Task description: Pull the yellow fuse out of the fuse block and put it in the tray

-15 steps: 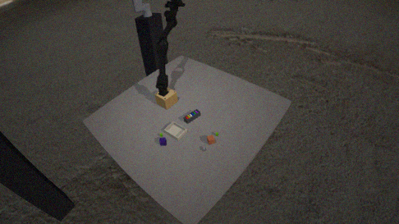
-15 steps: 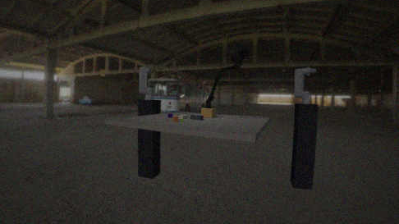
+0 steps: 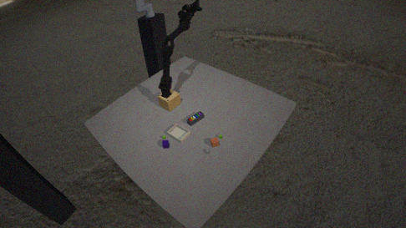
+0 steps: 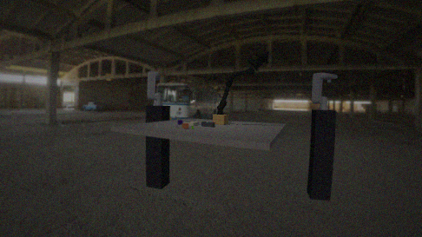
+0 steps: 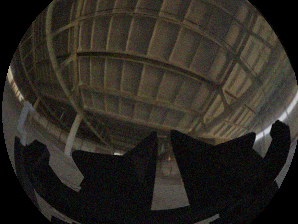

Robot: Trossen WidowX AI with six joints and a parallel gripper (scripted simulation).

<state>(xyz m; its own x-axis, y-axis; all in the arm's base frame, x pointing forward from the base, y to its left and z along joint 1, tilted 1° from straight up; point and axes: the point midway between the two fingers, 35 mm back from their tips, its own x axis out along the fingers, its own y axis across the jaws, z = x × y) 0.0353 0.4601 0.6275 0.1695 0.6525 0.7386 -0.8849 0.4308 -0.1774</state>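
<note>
Right now the yellow fuse is 72 cm below my gripper tip, 56 cm to the right of it and 25 cm ahead of it. The rest, counted from my gripper tip: tray (74 cm below, 71 cm to the right, 23 cm ahead); orange cube (72 cm below, 67 cm to the right, 49 cm ahead); purple cube (84 cm to the right, 72 cm below, 21 cm ahead).
</note>
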